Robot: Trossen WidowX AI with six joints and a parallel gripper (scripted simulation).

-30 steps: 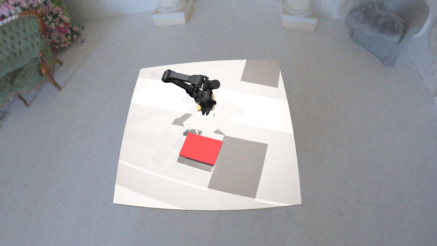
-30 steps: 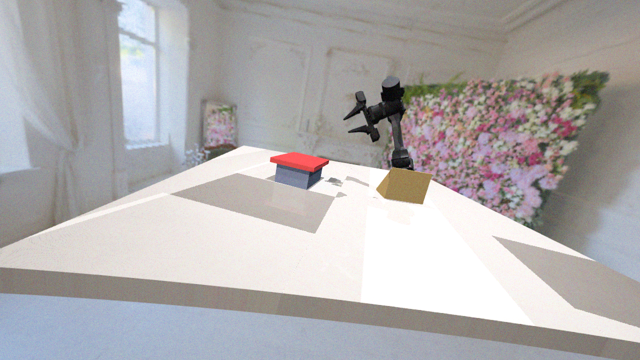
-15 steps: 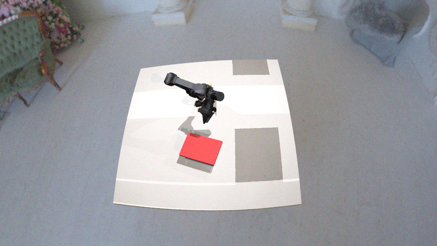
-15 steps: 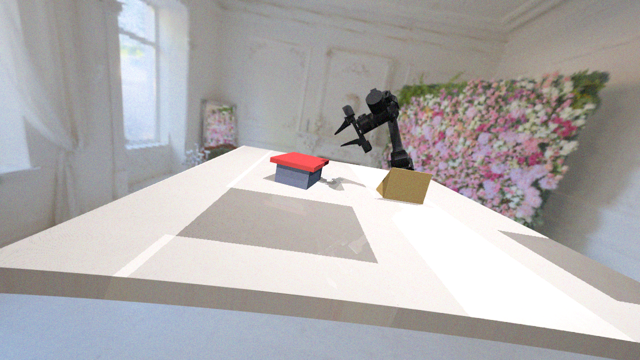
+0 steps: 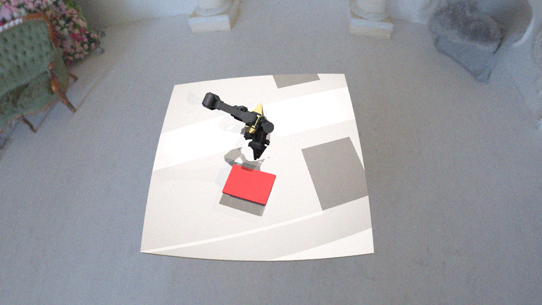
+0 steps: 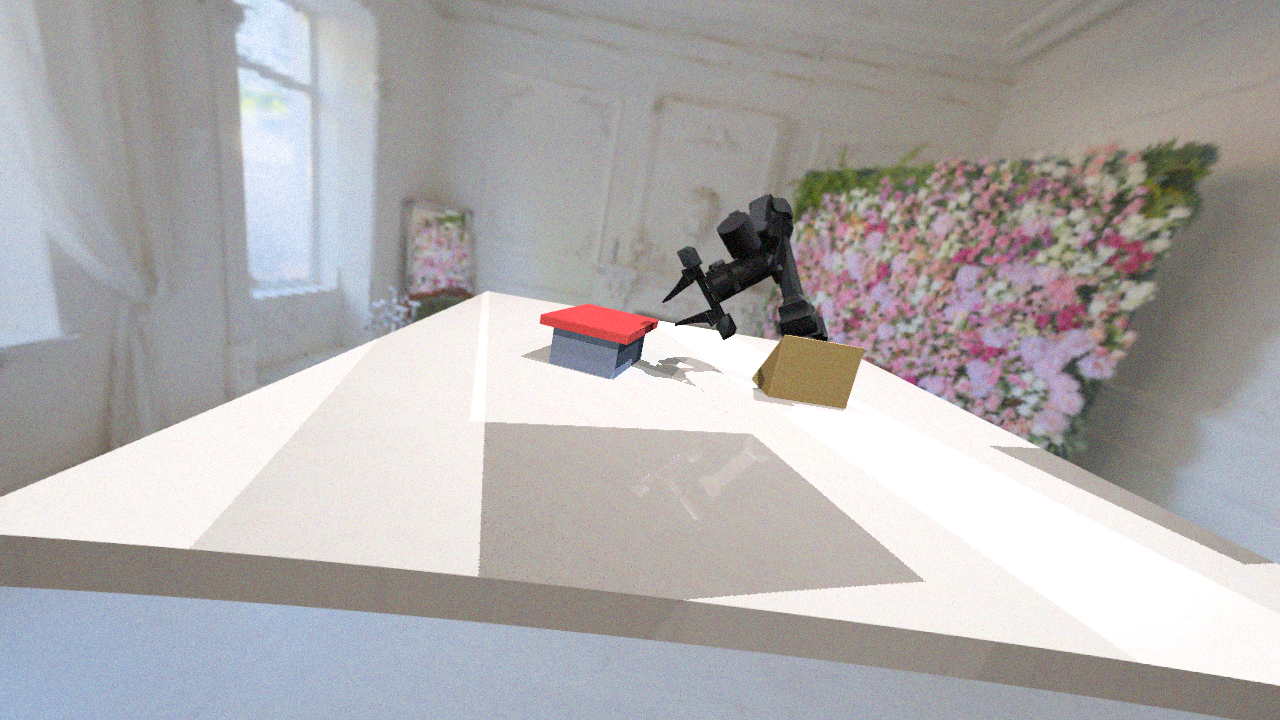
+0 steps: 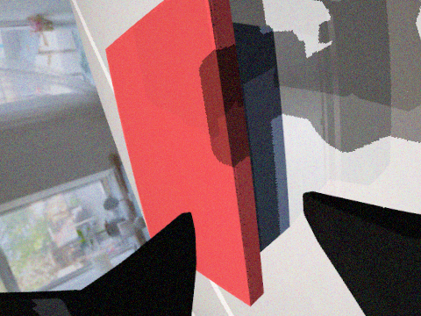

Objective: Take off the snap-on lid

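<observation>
My gripper tip is 130 mm short of the red lid, 30 mm to the left of it and 40 mm above it. From my gripper tip the other things lie so: blue-grey storage box 130 mm ahead, 30 mm to the right, 80 mm below.
</observation>
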